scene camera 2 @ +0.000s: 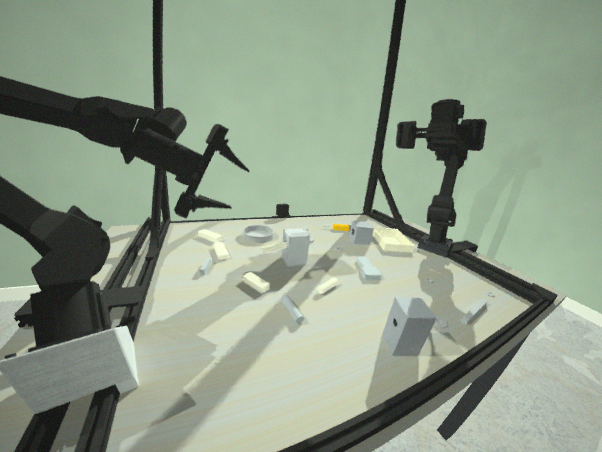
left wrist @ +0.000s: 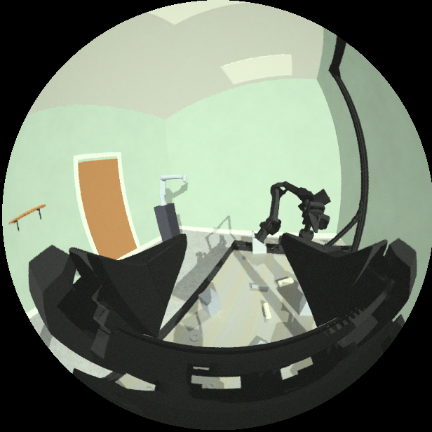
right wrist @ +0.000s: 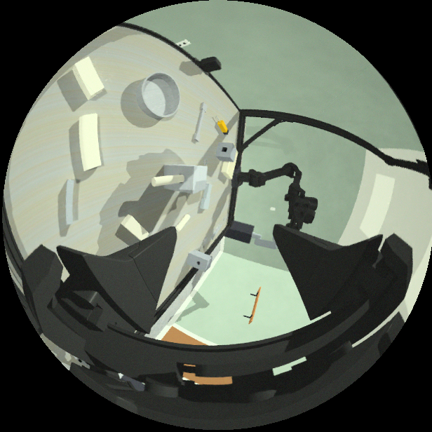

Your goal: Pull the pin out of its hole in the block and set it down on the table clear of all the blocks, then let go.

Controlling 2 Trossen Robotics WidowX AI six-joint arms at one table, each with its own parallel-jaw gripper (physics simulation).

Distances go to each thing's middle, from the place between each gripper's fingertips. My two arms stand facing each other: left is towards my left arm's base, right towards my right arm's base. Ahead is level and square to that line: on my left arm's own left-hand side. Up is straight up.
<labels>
The cream tray [scene camera 2: 389, 239] is 52 cm to the left of my right hand, 18 cm below it and 6 cm ahead of it.
I see the cream tray 160 mm behind my left hand, 230 mm to the left of it and 340 mm below it.
</labels>
